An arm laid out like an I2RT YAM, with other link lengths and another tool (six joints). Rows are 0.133 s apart.
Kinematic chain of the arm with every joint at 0, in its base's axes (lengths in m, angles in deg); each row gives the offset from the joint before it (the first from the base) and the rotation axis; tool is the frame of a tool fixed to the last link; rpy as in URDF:
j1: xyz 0 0 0.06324 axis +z
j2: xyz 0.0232 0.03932 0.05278 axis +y
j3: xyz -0.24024 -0.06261 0 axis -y
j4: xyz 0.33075 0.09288 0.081 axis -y
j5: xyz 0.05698 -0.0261 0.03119 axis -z
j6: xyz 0.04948 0 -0.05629 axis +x
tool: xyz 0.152 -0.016 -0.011 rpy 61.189 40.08 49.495
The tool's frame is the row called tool.
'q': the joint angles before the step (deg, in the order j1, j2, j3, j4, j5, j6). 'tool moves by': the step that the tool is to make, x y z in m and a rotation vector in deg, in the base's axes. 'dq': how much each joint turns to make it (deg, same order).
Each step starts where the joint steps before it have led.
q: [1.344, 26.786, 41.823, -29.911, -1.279, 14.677]
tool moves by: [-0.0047, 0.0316, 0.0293, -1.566, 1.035, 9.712]
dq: [0.465, 4.774, 8.055, -4.745, -8.496, -3.983]
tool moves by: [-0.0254, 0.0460, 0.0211, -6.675, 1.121, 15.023]
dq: [2.860, 3.541, 7.819, -8.409, -9.489, -10.420]
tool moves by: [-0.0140, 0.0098, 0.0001, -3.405, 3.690, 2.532]
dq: [3.156, 3.124, 4.853, -6.602, 1.734, -2.640]
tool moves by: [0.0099, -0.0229, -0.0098, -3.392, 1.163, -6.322]
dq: [0.244, 1.144, -0.058, -0.416, 7.304, 0.023]
